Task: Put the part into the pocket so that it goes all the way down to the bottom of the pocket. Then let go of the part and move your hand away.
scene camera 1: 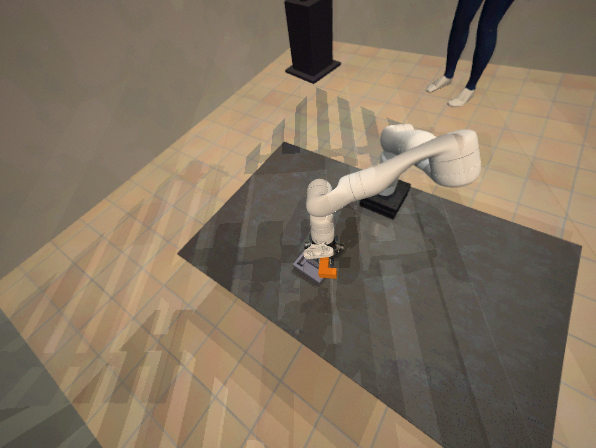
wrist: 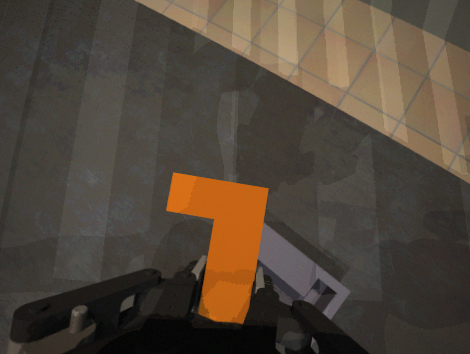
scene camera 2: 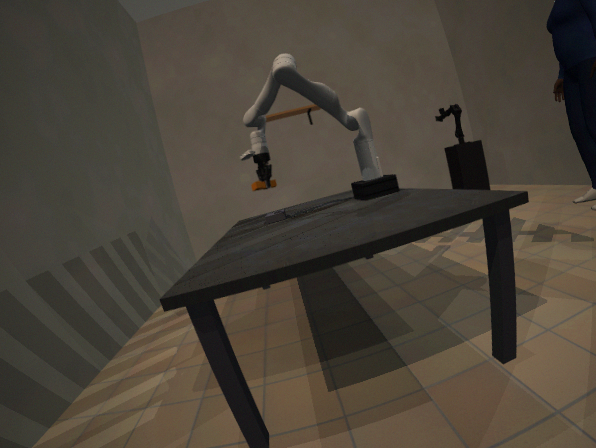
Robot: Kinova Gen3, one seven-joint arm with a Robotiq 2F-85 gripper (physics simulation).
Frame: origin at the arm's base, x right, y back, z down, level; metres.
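Seen in the pictures: gripper, fingertip midpoint: (scene camera 1: 325, 261) (wrist: 230, 273) (scene camera 2: 267, 188); arm's base, origin of the base link: (scene camera 2: 372, 178).
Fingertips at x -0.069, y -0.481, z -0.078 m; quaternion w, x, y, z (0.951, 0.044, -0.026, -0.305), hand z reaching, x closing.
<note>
Pixels of each thing's top centre, then the offset from my fingertips to it. Level surfaces: height alone.
- orange L-shaped block, middle of its top: (wrist: 200, 270) (scene camera 1: 328, 259) (scene camera 2: 263, 179) dx -0.018, dy +0.000, dz -0.043 m
- grey-purple tray-like block, middle of its top: (wrist: 284, 283) (scene camera 1: 312, 264) (scene camera 2: 275, 212) dx +0.071, dy -0.010, dz +0.121 m
- dark table, its level: dz +0.157 m
The part is an orange L-shaped block (scene camera 1: 327, 272) (scene camera 2: 257, 185) (wrist: 235, 230). My gripper (scene camera 2: 267, 184) (wrist: 230, 273) is shut on the long leg of the L, and the short leg points left at the far end in the wrist view. The block hangs well above the table in the second scene view. The pocket is in a grey-purple tray-like block (scene camera 1: 308, 271) (scene camera 2: 274, 217) (wrist: 287, 252) lying on the table. In the wrist view this pocket block lies below and to the right of the part, turned at an angle to it. The part and the gripper hide much of the pocket.
The dark table (scene camera 1: 450, 320) (scene camera 2: 320, 235) carries the arm's black base (scene camera 1: 386, 200) (scene camera 2: 375, 186) at the back. The table's edge shows at the upper right in the wrist view. A dark pedestal (scene camera 1: 310, 40) (scene camera 2: 468, 165) and a standing person (scene camera 1: 480, 45) (scene camera 2: 575, 55) are beyond the table.
</note>
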